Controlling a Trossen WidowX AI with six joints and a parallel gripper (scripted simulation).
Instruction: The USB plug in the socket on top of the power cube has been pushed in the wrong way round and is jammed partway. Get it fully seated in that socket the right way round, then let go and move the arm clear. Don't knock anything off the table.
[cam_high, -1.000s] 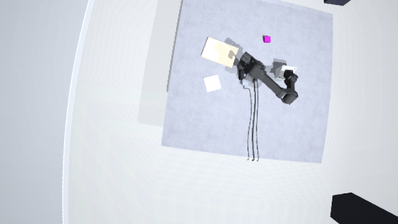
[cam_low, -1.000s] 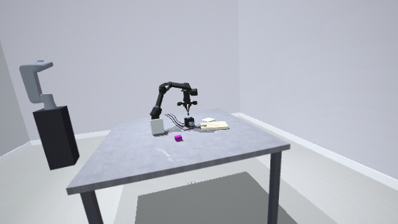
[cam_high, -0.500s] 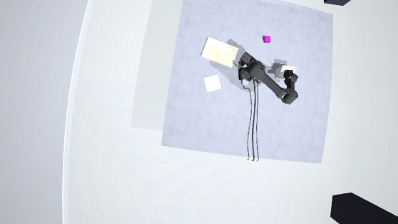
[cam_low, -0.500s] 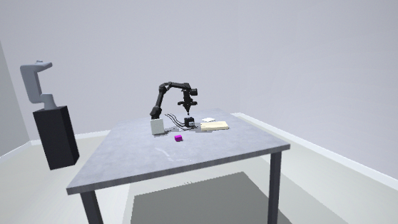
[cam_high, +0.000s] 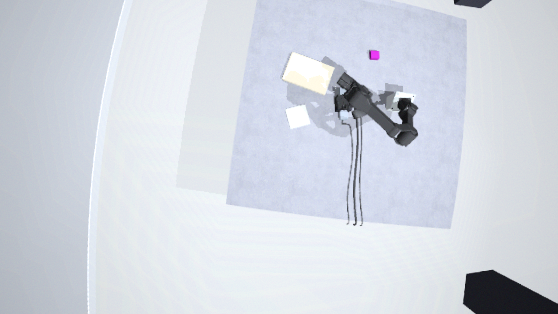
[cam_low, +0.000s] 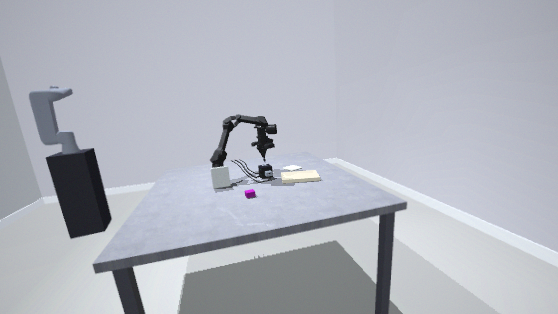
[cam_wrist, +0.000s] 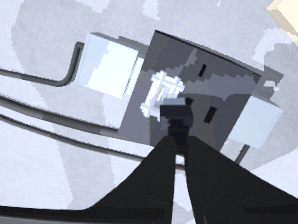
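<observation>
My gripper tip is now 20 mm above the dark USB plug. From my gripper tip the other things lie so: white pad 240 mm ahead, 50 mm to the left, 130 mm below; then magenta cube 200 mm behind, 290 mm to the right, 120 mm below; then cream flat block 170 mm ahead, 180 mm to the right, 120 mm below.
</observation>
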